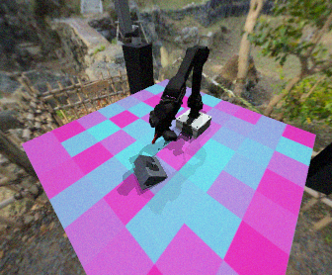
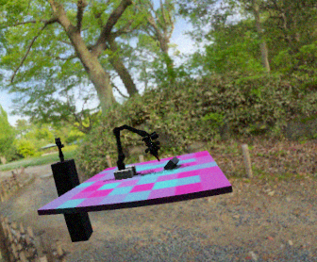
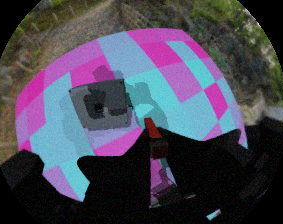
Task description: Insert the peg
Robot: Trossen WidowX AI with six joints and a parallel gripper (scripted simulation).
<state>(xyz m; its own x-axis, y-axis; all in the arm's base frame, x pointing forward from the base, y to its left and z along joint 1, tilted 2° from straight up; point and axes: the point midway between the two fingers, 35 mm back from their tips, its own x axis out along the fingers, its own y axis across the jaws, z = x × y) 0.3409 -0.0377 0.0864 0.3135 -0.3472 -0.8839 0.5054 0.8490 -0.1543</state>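
My gripper tip is now 120 mm short of the dark grey sloped panel, 100 mm above it and 50 mm to the right of it. The rest, counted from my gripper tip: red peg 10 mm to the left, 10 mm behind, 10 mm above.
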